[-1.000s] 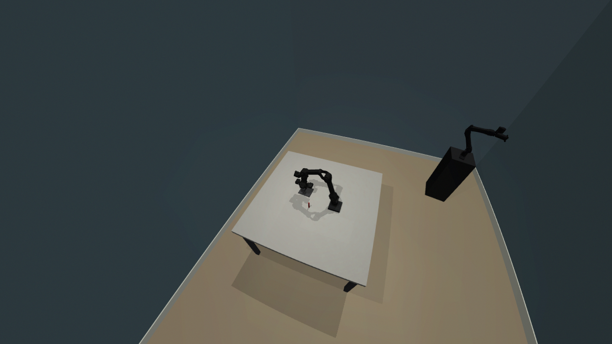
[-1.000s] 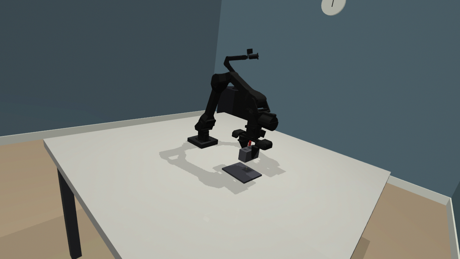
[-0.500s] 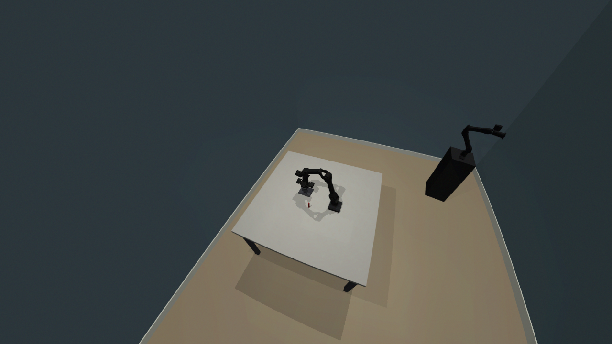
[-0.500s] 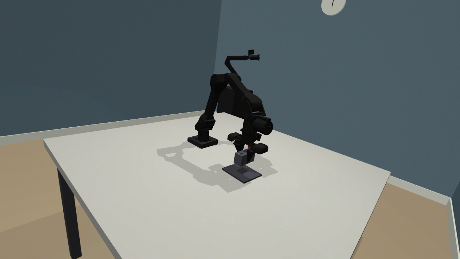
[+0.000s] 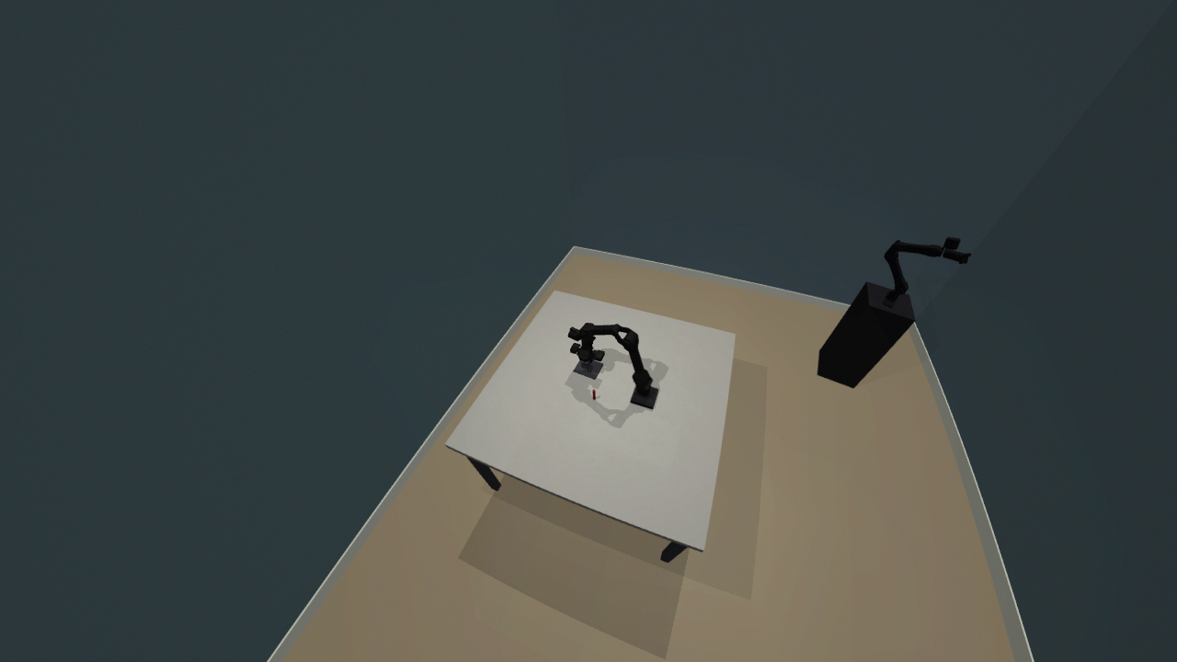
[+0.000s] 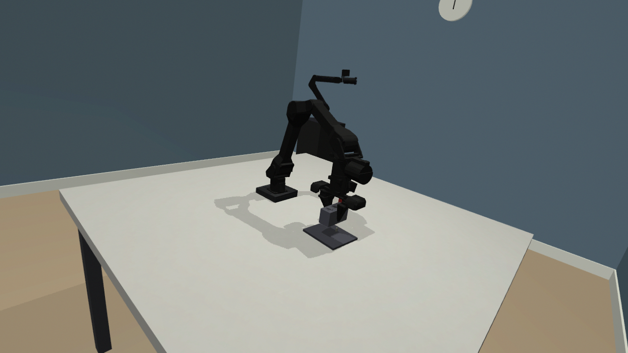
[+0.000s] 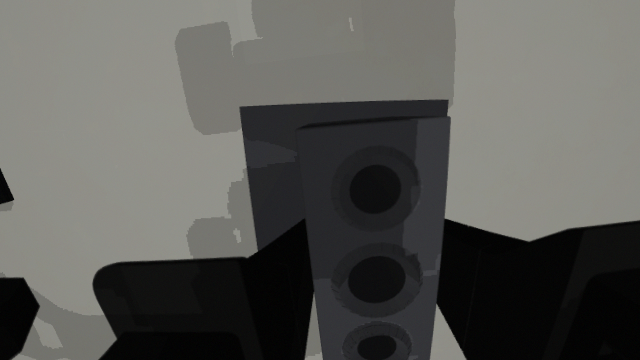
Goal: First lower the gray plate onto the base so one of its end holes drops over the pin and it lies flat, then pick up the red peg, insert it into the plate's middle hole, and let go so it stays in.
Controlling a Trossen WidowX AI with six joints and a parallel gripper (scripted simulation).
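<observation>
The dark base lies 50 mm below my gripper tip and 10 mm to the left of it. The rest, counted from my gripper tip: gray plate (30 mm above); red peg (170 mm to the left, 130 mm behind, 20 mm below).
</observation>
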